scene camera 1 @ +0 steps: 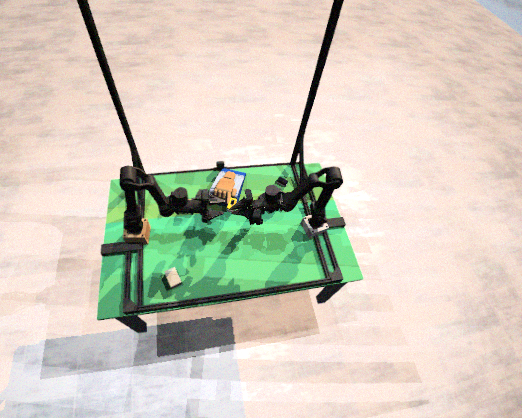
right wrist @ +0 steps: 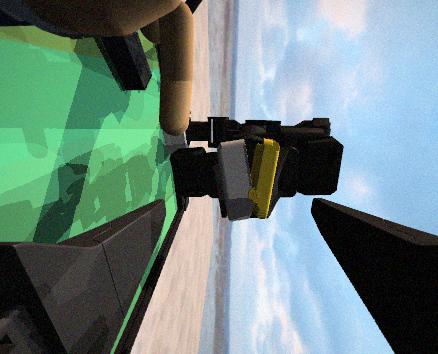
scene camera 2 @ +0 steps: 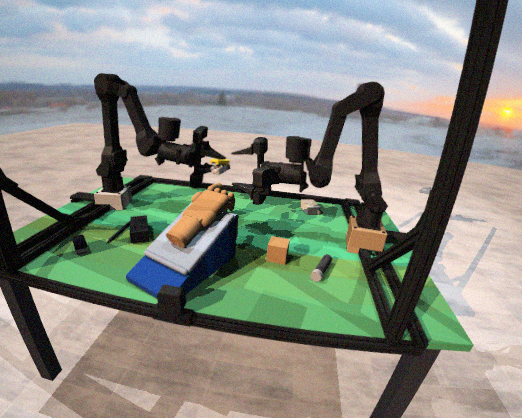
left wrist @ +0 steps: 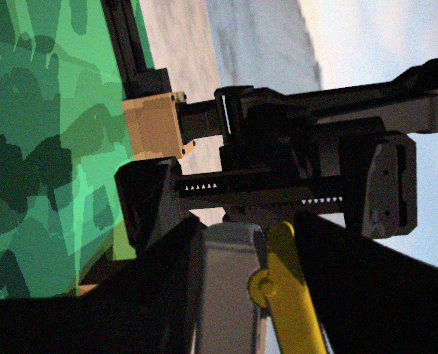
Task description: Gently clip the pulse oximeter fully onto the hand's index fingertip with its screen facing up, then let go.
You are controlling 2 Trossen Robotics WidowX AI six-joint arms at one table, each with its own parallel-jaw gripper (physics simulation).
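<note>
The pulse oximeter, with a yellow half and a grey half, is held in the air beyond the hand's fingertips. My left gripper is shut on it, one finger on each half. Its screen face cannot be made out. The tan hand lies on a blue and grey wedge. In the right wrist view one finger stretches toward the oximeter, apart from it. My right gripper is open and empty, facing the oximeter just beyond its fingertips.
An orange block and a grey cylinder lie to the right of the wedge in scene camera 2. A black box and a small black block stand at its left. A whitish block lies farther off.
</note>
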